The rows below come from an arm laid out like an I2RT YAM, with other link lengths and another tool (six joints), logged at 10 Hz.
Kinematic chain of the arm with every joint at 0, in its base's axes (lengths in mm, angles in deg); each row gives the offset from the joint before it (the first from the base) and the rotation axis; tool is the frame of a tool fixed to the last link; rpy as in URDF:
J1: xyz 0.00 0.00 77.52 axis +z
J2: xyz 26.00 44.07 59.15 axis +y
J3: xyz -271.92 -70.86 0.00 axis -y
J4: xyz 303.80 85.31 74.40 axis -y
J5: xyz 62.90 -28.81 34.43 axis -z
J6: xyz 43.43 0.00 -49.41 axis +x
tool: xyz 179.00 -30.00 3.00 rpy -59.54 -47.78 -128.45
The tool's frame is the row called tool.
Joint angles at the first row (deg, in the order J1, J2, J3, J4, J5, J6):
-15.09 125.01 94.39 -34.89 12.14 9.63
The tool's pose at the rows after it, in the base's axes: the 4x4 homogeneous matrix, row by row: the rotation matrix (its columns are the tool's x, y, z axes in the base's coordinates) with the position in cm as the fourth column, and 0 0 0 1 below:
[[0.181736 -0.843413 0.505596 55.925], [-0.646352 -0.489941 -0.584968 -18.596], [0.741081 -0.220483 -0.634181 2.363], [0 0 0 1]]
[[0.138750 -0.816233 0.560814 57.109], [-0.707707 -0.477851 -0.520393 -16.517], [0.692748 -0.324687 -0.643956 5.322], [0 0 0 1]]
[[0.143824 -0.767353 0.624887 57.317], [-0.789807 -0.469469 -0.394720 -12.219], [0.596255 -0.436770 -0.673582 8.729], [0 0 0 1]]
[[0.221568 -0.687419 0.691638 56.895], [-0.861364 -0.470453 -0.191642 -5.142], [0.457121 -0.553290 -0.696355 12.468], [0 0 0 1]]
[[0.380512 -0.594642 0.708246 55.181], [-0.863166 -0.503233 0.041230 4.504], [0.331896 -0.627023 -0.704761 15.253], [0 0 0 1]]
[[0.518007 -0.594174 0.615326 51.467], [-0.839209 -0.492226 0.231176 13.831], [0.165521 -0.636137 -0.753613 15.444], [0 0 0 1]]
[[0.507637 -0.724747 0.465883 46.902], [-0.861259 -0.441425 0.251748 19.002], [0.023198 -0.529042 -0.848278 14.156], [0 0 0 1]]
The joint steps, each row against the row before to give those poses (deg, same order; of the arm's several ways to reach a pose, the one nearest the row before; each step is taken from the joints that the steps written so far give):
0.00 -0.90 0.92 0.02 -3.36 0.48
0.15 -2.97 1.18 -1.62 -5.64 2.18
0.81 -4.57 0.02 -3.35 -8.66 2.10
2.32 -4.63 0.00 -4.17 -11.43 1.27
5.81 -3.15 -0.02 -4.22 -9.57 -0.02
7.08 -0.26 -0.13 -4.50 -7.13 3.67
5.97 0.00 -0.94 -4.30 -0.28 10.41

